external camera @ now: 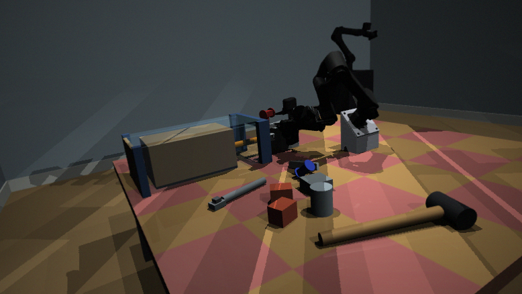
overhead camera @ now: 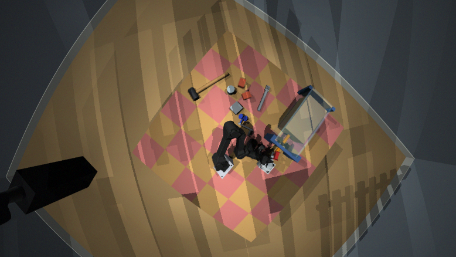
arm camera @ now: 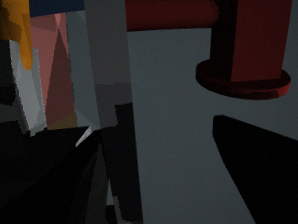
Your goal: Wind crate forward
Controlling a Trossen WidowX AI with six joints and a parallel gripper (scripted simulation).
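My gripper tip is 1 cm to the right of the grey crank arm, 1 cm short of it and 1 cm above it. Also, from my gripper tip: grey winch: 10 cm below, 6 cm behind, 2 cm to the right; then blue-knobbed winch handle: 30 cm to the left, 11 cm below, 8 cm ahead; then red knob: 5 cm ahead, 2 cm to the left, 2 cm above.
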